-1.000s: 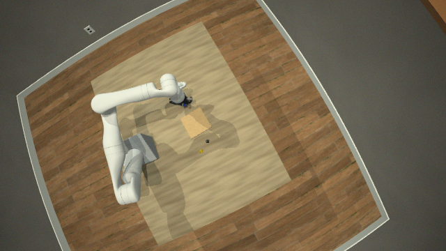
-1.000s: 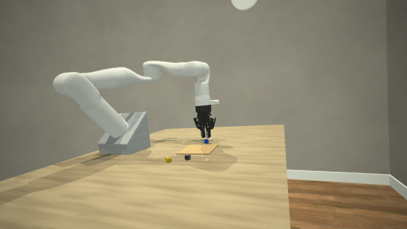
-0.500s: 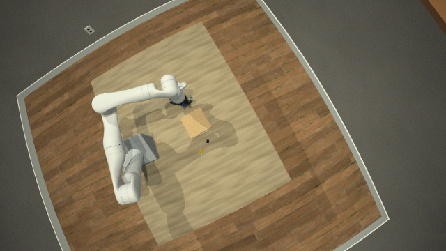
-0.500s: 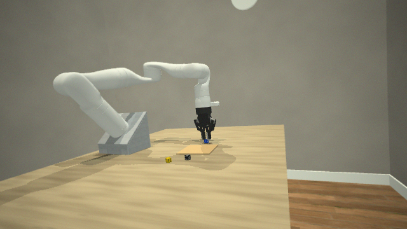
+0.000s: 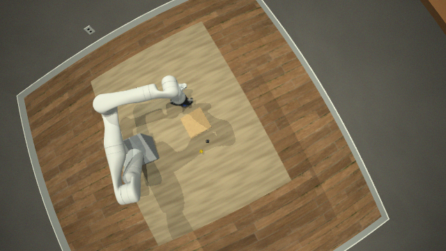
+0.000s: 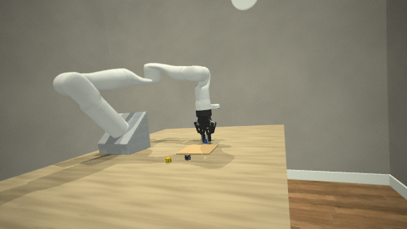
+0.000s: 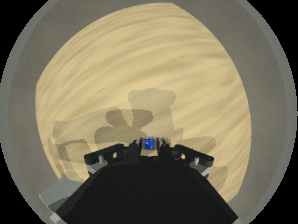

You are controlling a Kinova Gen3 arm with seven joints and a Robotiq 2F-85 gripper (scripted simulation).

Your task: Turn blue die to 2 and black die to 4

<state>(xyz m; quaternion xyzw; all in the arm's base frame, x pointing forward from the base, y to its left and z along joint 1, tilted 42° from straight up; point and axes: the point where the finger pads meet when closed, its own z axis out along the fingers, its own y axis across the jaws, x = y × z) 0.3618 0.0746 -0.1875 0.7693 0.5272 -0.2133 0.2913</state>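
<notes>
My hand is 10 mm above the blue die. The rest, counted from my hand: black die: 40 mm ahead, 260 mm to the right, 10 mm below; tan mat: 20 mm ahead, 130 mm to the right, 20 mm below; yellow die: 10 mm behind, 300 mm to the right, 10 mm below.
</notes>
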